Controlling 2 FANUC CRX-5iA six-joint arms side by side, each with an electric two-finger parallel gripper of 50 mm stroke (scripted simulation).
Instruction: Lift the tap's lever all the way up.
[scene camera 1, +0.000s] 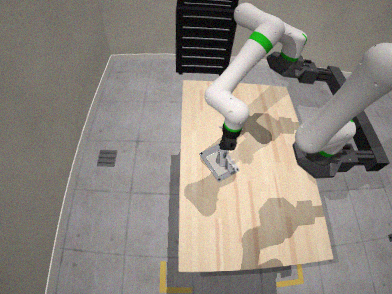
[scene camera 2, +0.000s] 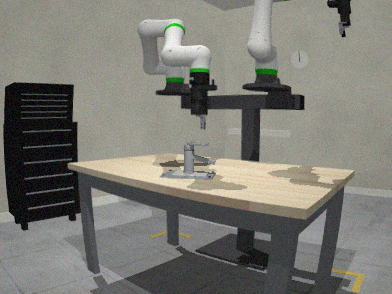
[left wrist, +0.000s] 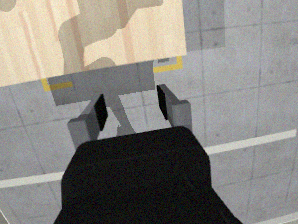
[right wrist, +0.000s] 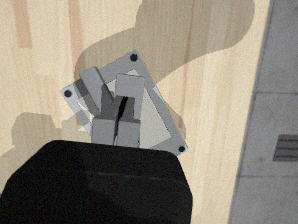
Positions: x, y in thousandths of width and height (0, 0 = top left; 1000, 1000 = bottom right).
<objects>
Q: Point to the right gripper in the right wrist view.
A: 418, 484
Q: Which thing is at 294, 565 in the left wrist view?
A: The left gripper.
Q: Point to a lever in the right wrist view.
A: At 424, 382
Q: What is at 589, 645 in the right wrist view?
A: A base plate.
</objects>
